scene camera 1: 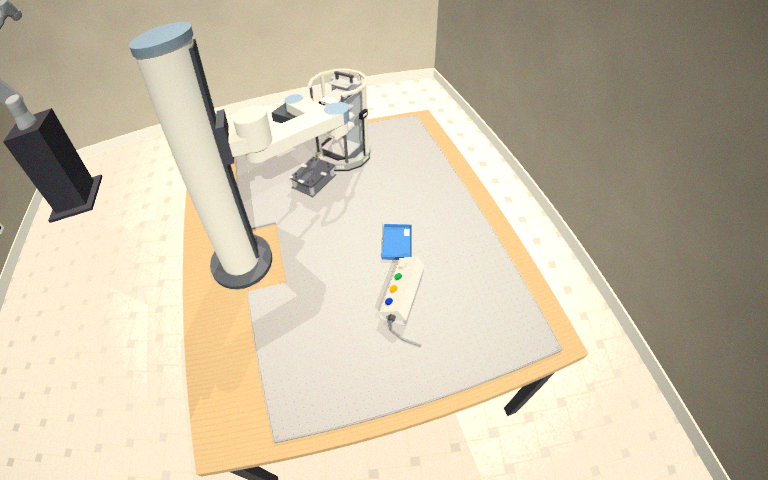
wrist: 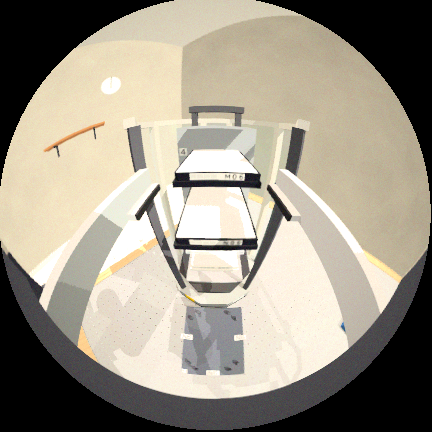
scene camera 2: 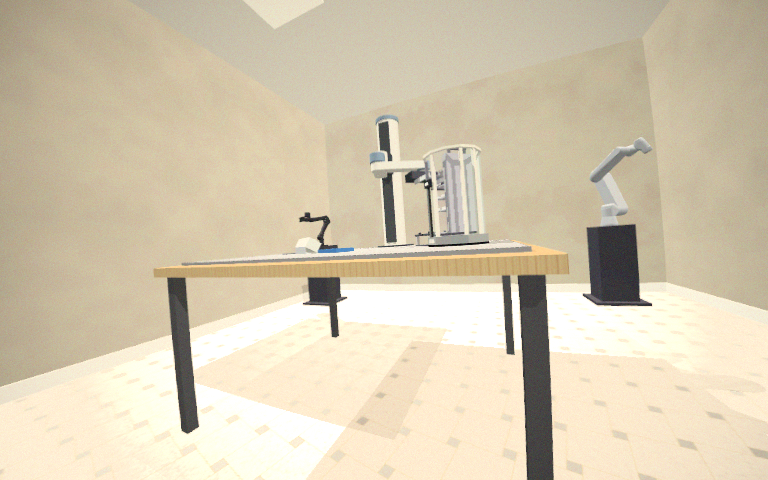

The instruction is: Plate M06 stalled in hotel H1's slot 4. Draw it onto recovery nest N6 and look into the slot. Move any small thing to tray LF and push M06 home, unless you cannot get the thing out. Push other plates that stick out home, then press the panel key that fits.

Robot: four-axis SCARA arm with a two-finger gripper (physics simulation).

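Seen in the pictures: gripper, fingertip midpoint: (scene camera 1: 323, 103) (wrist: 213, 175); arm's base, origin of the base link: (scene camera 1: 241, 262).
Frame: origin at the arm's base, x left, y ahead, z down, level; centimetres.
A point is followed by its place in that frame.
Plate M06 (wrist: 217, 164) @[x 43.5, y 47.2, z -34.0 cm] lies level at the slot marked 4 in hotel H1 (scene camera 1: 355, 163) @[x 35.8, y 54.6, z -4.2 cm] (scene camera 2: 458, 240) @[x 49.7, y 63.9, z -3.3 cm] (wrist: 296, 145) @[x 36.4, y 50.4, z -37.3 cm], its labelled edge facing me. A second plate (wrist: 216, 220) @[x 41.6, y 45.0, z -28.7 cm] lies below it, its label blurred. My gripper (wrist: 213, 175) @[x 41.5, y 44.3, z -34.0 cm] is open and empty; its fingertips stand left and right of the plates, apart from both, a little below M06's front edge in the wrist view. Nest N6 (scene camera 1: 313, 176) @[x 29.7, y 35.1, z -7.3 cm] (wrist: 212, 345) @[x 33.0, y 34.6, z -7.3 cm] is the dark platform at the hotel's foot. Blue tray LF (scene camera 1: 396, 243) @[x -10.1, y 57.8, z -1.5 cm] (scene camera 2: 342, 249) @[x -3.1, y 62.5, z -2.5 cm] has a white tag. The slot's inside behind M06 is hidden.
The key panel (scene camera 1: 412, 285) @[x -32.9, y 55.4, z -7.4 cm] (scene camera 2: 306, 244) @[x -24.9, y 61.6, z -6.1 cm] stands beside the tray, with green (scene camera 1: 398, 276) @[x -28.8, y 52.0, z -8.4 cm], orange (scene camera 1: 393, 288) @[x -32.7, y 49.1, z -8.3 cm] and blue (scene camera 1: 388, 301) @[x -36.8, y 46.1, z -8.3 cm] keys and a cable. A dark handle (wrist: 216, 109) @[x 50.1, y 54.6, z -41.2 cm] tops the hotel. The arm's column (scene camera 1: 195, 152) @[x -7.4, y 1.0, z -57.2 cm] (scene camera 2: 396, 198) @[x 5.0, y 5.6, z -32.9 cm] rises at the table's side.
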